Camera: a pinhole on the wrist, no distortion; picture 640 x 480 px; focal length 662.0 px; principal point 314.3 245.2 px. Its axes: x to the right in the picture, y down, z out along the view. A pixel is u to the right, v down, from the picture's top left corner.
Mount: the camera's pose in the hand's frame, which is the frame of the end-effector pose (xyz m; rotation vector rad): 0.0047 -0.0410 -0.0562 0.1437 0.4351 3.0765
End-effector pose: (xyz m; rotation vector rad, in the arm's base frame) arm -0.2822 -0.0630 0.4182 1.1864 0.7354 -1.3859
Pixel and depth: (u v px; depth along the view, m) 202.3 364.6 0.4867
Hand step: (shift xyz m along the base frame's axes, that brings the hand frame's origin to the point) -0.0837 -0.4385 0.0069
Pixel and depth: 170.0 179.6 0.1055
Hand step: -0.0081 -0.0489 -0.0239
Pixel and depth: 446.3 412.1 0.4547
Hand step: -0.1285 -0.3666 0.1634
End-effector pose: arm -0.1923 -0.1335 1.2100 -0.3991 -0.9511 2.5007
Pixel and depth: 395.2 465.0 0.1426
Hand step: -0.0254 -0.0216 0.1003
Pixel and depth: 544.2 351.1 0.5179
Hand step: -0.0949 -0.3481 0.3392
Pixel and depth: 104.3 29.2 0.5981
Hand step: -0.4902 -0.3265 0.0870
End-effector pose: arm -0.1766 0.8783 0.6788 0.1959 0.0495 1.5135
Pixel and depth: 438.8 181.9 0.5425
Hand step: -0.0926 -0.0810 0.4715
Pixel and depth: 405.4 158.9 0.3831
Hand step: -0.0674 -0.0343 0.3133
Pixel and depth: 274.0 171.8 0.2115
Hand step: -0.0150 0.0262 0.1458
